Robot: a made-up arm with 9 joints.
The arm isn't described. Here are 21 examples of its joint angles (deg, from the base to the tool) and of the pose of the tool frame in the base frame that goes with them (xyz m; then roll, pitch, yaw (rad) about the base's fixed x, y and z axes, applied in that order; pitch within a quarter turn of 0, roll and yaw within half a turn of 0).
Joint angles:
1: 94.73 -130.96 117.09 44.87 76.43 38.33 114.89 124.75 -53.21
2: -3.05 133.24 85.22 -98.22 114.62 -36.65 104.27 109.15 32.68
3: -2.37 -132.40 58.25 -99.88 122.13 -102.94 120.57 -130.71 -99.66
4: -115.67 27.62 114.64 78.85 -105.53 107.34 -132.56 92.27 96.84
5: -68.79 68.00 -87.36 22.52 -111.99 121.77 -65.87 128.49 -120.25
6: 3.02 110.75 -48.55 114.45 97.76 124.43 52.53 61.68 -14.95
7: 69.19 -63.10 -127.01 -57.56 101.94 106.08 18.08 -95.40 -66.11
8: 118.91 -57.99 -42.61 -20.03 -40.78 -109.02 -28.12 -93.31 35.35
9: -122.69 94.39 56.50 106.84 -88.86 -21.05 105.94 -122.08 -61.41
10: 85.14 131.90 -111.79 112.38 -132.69 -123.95 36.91 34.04 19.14
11: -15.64 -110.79 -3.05 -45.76 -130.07 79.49 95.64 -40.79 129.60
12: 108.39 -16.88 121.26 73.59 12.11 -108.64 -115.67 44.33 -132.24
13: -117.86 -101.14 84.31 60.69 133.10 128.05 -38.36 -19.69 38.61
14: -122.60 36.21 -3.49 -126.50 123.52 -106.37 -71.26 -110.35 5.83
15: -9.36 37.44 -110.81 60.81 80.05 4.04 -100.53 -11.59 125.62
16: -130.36 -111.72 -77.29 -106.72 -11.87 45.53 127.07 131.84 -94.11
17: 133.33 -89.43 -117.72 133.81 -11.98 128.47 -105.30 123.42 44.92
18: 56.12 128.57 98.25 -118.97 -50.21 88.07 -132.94 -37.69 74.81
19: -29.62 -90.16 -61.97 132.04 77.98 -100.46 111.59 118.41 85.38
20: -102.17 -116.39 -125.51 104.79 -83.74 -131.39 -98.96 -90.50 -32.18
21: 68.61 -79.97 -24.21 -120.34 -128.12 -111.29 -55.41 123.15 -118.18
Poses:
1: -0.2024 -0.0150 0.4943 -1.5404 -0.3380 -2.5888
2: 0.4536 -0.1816 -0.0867 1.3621 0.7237 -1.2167
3: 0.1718 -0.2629 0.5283 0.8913 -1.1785 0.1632
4: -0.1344 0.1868 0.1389 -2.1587 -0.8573 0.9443
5: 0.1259 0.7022 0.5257 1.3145 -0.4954 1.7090
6: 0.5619 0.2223 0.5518 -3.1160 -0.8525 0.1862
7: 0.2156 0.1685 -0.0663 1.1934 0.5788 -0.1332
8: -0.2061 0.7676 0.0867 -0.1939 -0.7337 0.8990
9: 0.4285 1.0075 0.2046 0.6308 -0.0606 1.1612
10: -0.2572 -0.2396 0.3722 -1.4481 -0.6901 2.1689
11: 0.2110 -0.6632 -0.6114 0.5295 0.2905 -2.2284
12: -0.5586 -0.1047 -0.1682 -2.7741 -1.2436 2.6160
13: 0.2819 -0.5367 0.1725 -0.9802 0.1175 -0.6976
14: -0.0922 0.3201 -0.7742 -0.7658 0.9323 0.0269
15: -0.3511 0.4485 0.4390 1.2213 -0.2425 0.7264
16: -0.0725 -0.8515 0.6606 0.6723 -0.2233 -1.1063
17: -0.4341 -0.0649 0.2873 -2.8544 0.2122 -2.4787
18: 0.8913 -0.3236 0.0021 -1.5279 0.1576 0.5328
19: 0.1527 -0.0732 -0.5576 0.5621 0.3529 1.8554
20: -0.2820 -0.2707 0.6412 -1.8823 -1.0707 -3.0828
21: -0.0872 0.6164 -0.1094 -2.3838 -0.3720 0.1515
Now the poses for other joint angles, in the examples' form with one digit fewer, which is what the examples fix.
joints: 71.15 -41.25 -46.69 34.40 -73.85 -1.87 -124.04 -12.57 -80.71
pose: -0.233 0.184 0.231 0.609 -0.112 1.661
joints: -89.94 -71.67 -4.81 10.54 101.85 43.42 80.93 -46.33 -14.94
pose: -0.097 0.253 0.242 0.015 0.569 0.945
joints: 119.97 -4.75 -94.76 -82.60 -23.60 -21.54 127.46 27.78 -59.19
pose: -0.430 -0.348 -0.554 -2.766 0.880 2.505
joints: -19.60 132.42 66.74 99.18 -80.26 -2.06 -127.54 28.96 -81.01
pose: 0.132 -0.073 0.563 0.552 0.172 -1.836
